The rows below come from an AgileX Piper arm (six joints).
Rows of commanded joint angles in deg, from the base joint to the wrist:
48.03 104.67 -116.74 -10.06 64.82 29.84
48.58 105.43 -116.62 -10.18 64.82 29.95
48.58 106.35 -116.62 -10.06 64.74 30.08
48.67 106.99 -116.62 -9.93 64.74 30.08
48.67 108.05 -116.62 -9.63 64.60 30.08
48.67 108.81 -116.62 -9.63 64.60 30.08
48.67 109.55 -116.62 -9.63 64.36 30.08
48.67 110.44 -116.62 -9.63 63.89 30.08
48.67 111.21 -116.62 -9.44 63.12 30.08
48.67 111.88 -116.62 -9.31 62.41 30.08
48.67 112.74 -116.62 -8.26 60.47 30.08
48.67 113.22 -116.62 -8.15 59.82 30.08
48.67 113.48 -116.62 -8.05 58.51 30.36
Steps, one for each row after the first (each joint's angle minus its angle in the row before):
0.55 0.76 0.12 -0.12 0.00 0.11
0.00 0.92 0.00 0.12 -0.08 0.13
0.09 0.64 0.00 0.13 0.00 0.00
0.00 1.06 0.00 0.30 -0.14 0.00
0.00 0.76 0.00 0.00 0.00 0.00
0.00 0.74 0.00 0.00 -0.24 0.00
0.00 0.89 0.00 0.00 -0.47 0.00
0.00 0.77 0.00 0.19 -0.77 0.00
0.00 0.67 0.00 0.13 -0.71 0.00
0.00 0.86 0.00 1.05 -1.94 0.00
0.00 0.48 0.00 0.11 -0.65 0.00
0.00 0.26 0.00 0.10 -1.31 0.28

